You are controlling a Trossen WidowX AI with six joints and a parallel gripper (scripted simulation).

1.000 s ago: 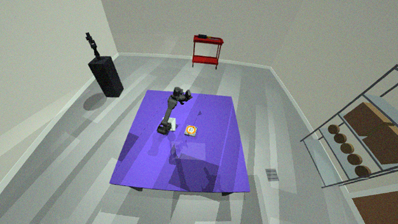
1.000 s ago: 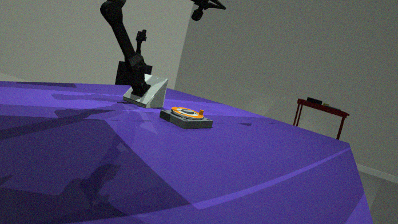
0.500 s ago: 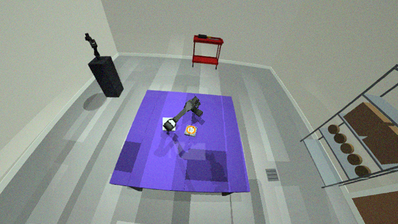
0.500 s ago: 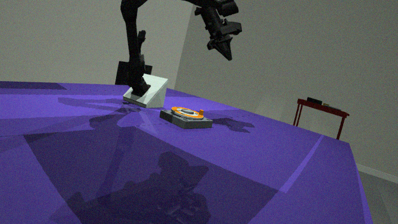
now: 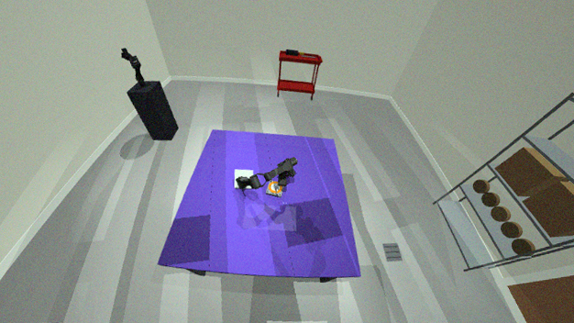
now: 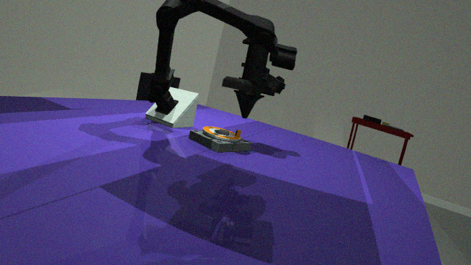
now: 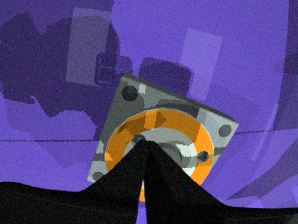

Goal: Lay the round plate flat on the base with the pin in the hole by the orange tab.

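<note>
Right now the grey square base is 5 cm behind my gripper tip, 2 cm to the right of it and 6 cm below it.
</note>
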